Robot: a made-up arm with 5 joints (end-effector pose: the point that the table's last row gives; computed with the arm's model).
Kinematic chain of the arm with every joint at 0, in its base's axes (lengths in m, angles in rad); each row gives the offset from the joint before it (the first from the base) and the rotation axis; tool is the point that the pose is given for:
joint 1: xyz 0 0 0.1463 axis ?
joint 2: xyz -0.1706 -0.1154 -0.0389 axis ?
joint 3: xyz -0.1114 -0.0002 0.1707 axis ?
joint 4: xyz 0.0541 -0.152 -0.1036 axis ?
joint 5: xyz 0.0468 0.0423 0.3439 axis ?
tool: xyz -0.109 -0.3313 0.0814
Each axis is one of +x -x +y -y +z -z.
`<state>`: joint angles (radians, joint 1 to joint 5).
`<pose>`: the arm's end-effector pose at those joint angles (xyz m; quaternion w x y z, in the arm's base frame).
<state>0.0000 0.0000 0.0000 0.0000 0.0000</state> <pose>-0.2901 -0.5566 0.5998 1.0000 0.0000 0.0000 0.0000</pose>
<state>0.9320 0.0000 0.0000 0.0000 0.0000</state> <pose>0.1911 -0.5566 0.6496 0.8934 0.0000 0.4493 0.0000</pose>
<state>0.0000 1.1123 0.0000 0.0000 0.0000</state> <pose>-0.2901 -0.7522 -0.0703 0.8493 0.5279 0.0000 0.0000</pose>
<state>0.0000 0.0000 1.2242 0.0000 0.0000</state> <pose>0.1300 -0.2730 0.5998 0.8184 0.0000 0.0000 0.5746</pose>
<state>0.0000 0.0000 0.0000 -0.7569 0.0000</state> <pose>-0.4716 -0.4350 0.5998 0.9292 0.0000 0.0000 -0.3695</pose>
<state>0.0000 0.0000 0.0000 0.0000 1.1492</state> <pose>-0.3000 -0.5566 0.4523 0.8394 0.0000 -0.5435 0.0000</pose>
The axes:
joint 1: +y
joint 2: +x
joint 3: +z
joint 4: +z
joint 5: -y

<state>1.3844 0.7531 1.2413 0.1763 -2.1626</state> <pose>0.4122 -0.3319 0.0290 0.0923 0.0287 0.7397 0.6660</pose>
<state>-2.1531 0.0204 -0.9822 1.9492 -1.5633</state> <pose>-0.3615 -0.3148 -0.1734 0.8457 -0.4483 -0.2619 -0.1231</pose>
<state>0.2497 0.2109 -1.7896 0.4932 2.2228</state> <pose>-0.6360 -0.3145 0.5145 0.4903 -0.5396 -0.6262 -0.2764</pose>
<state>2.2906 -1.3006 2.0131 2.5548 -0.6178</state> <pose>0.2699 0.4456 0.5141 0.5153 -0.7122 0.4639 -0.1094</pose>
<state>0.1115 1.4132 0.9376 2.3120 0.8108</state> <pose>-0.0414 -0.4594 0.4217 0.2607 -0.3066 0.5950 -0.6957</pose>
